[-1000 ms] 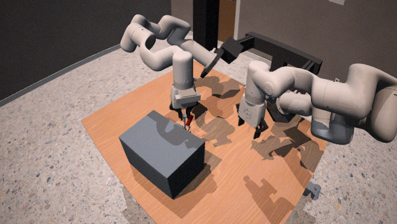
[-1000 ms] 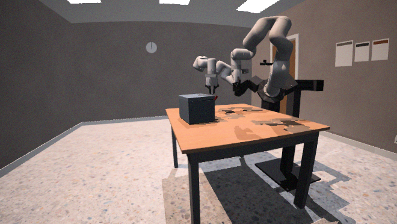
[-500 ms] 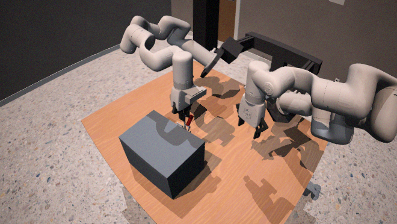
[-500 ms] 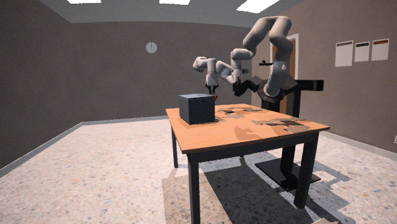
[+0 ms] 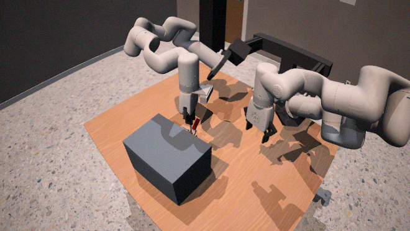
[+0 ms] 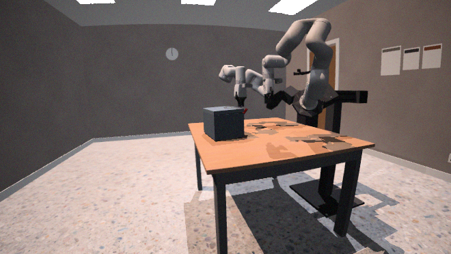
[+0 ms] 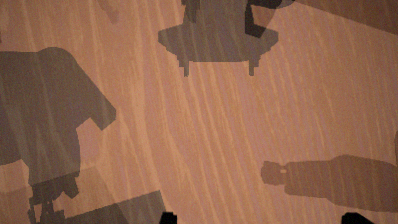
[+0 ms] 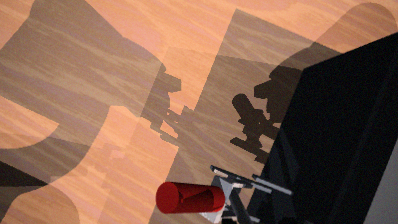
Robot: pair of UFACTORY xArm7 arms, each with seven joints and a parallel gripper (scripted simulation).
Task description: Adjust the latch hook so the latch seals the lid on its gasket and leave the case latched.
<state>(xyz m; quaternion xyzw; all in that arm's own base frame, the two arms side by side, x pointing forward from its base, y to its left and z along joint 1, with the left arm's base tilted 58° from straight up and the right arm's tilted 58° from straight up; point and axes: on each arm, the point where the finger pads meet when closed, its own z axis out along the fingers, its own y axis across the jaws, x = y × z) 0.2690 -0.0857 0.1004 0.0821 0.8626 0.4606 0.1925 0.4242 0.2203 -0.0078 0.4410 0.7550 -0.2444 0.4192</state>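
Note:
Right now the cross barrel is 12 cm below my right hand.

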